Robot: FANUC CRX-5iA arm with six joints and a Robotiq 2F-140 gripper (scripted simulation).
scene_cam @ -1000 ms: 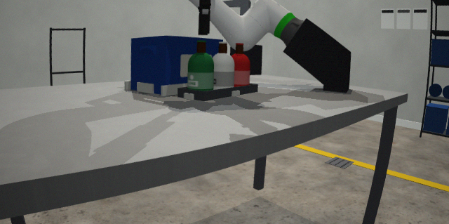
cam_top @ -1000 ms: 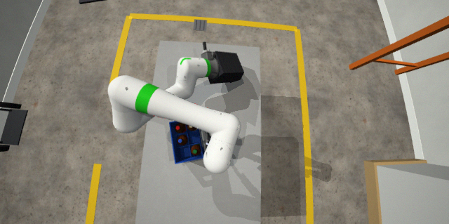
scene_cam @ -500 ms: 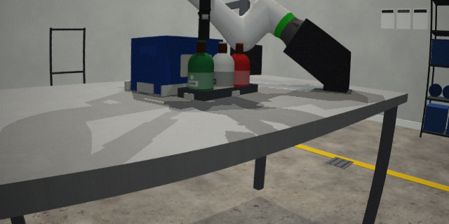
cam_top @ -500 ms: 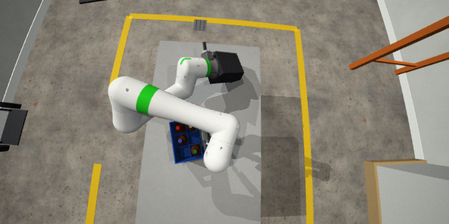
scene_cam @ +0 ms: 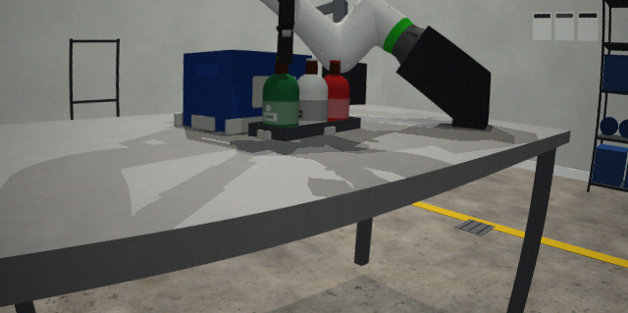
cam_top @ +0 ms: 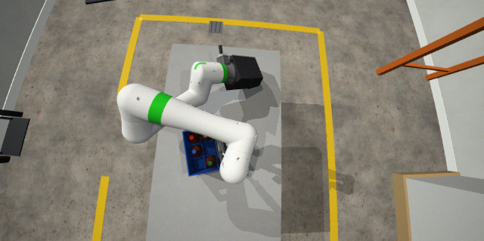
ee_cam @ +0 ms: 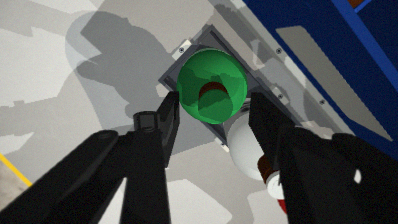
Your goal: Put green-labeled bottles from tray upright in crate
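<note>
Right now the green-labeled bottle is 9 cm below my hand. From my hand the other things lie so: dark tray (16 cm below, 9 cm behind); white bottle (9 cm below, 9 cm behind); red bottle (18 cm behind, 9 cm below).
</note>
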